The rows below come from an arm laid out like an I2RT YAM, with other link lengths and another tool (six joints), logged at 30 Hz.
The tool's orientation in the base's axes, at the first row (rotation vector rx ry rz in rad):
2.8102, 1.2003, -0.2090
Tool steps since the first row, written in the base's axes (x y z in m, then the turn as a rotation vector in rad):
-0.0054, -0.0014, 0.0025, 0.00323, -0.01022, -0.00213
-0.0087, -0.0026, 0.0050, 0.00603, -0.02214, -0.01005
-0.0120, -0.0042, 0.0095, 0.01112, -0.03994, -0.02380
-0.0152, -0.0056, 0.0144, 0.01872, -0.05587, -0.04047
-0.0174, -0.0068, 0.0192, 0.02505, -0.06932, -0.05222
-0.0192, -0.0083, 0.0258, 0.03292, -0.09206, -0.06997
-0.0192, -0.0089, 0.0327, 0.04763, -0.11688, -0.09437
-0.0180, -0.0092, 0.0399, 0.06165, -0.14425, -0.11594
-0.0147, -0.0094, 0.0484, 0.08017, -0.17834, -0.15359
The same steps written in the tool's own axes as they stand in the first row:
-0.0051, -0.0029, -0.0018, -0.00474, 0.00935, 0.00308
-0.0086, -0.0044, -0.0038, -0.01009, 0.01946, 0.01214
-0.0127, -0.0056, -0.0077, -0.01715, 0.03517, 0.02747
-0.0166, -0.0069, -0.0121, -0.02070, 0.05135, 0.04522
-0.0197, -0.0075, -0.0165, -0.02413, 0.06499, 0.05791
-0.0231, -0.0077, -0.0226, -0.03218, 0.08605, 0.07755
-0.0246, -0.0071, -0.0294, -0.03601, 0.11336, 0.10338
-0.0251, -0.0059, -0.0366, -0.04256, 0.14199, 0.12680
-0.0243, -0.0032, -0.0452, -0.04832, 0.17822, 0.16651

